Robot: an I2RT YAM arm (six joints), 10 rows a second.
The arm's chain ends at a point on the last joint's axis. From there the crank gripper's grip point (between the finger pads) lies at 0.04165 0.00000 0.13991 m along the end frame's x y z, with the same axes.
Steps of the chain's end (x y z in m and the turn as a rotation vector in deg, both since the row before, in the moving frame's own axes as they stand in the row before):
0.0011, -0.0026, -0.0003, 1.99, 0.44, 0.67
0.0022, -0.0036, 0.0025, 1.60, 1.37, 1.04
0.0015, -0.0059, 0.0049, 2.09, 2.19, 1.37
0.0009, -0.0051, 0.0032, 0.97, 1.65, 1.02
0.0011, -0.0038, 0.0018, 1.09, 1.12, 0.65
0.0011, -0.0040, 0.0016, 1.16, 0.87, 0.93
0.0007, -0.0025, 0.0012, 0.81, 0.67, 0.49
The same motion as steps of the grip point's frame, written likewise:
0.0022, -0.0070, -0.0007, 1.99, 0.44, 0.67
0.0056, -0.0067, 0.0014, 1.60, 1.37, 1.04
0.0069, -0.0099, 0.0031, 2.09, 2.19, 1.37
0.0049, -0.0067, 0.0019, 0.97, 1.65, 1.02
0.0038, -0.0060, 0.0009, 1.09, 1.12, 0.65
0.0032, -0.0061, 0.0009, 1.16, 0.87, 0.93
0.0023, -0.0041, 0.0007, 0.81, 0.67, 0.49

